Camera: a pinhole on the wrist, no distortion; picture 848 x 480 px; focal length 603.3 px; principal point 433.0 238.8 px. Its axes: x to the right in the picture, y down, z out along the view. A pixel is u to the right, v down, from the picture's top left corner.
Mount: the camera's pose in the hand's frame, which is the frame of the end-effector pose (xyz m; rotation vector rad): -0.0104 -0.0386 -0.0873 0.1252 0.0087 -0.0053
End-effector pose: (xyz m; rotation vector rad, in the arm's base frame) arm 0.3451 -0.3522 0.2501 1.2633 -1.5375 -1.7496
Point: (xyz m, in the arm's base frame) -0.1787 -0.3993 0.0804
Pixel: 818.3 315.5
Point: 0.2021 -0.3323 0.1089
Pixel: 691.9 136.6
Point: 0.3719 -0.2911 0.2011
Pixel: 204.8 140.1
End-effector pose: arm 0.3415 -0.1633 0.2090 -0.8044 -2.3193 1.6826
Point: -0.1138 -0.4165 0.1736
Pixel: 740.9 161.6
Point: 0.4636 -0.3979 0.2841
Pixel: outside the picture
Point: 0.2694 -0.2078 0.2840
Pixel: 584.8 31.6
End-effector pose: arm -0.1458 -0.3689 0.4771 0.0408 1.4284 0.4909
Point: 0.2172 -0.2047 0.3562
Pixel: 699.0 369.0
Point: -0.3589 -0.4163 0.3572
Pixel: behind the camera
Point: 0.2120 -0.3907 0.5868
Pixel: 321.3 240.2
